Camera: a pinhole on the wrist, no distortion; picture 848 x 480 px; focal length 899.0 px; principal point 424.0 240.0 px. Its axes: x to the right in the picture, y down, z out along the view. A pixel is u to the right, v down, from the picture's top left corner.
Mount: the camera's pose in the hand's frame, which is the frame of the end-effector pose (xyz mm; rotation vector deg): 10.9 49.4 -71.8 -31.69 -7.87 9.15
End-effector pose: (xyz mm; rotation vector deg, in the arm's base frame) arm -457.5 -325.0 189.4 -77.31 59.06 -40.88
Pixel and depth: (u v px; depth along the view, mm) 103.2 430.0 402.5
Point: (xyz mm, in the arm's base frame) -399.1 -9.6 -83.0
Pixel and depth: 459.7 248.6 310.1
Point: -331.6 -188.5 -28.2
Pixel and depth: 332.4 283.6 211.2
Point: -412.1 -218.9 31.6
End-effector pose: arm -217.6 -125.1 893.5 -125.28 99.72 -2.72
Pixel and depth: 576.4 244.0 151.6
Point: -325.7 -145.2 799.5
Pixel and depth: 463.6 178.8 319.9
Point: -359.8 -84.0 644.4
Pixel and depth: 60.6 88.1 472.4
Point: -371.9 162.0 554.9
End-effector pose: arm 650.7 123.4 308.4 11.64 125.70 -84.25
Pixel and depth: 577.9 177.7 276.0
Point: 765.0 39.0 98.4
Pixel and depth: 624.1 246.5 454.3
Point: 838.5 -43.4 -53.3
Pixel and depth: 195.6 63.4 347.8
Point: 898.2 -20.8 166.5
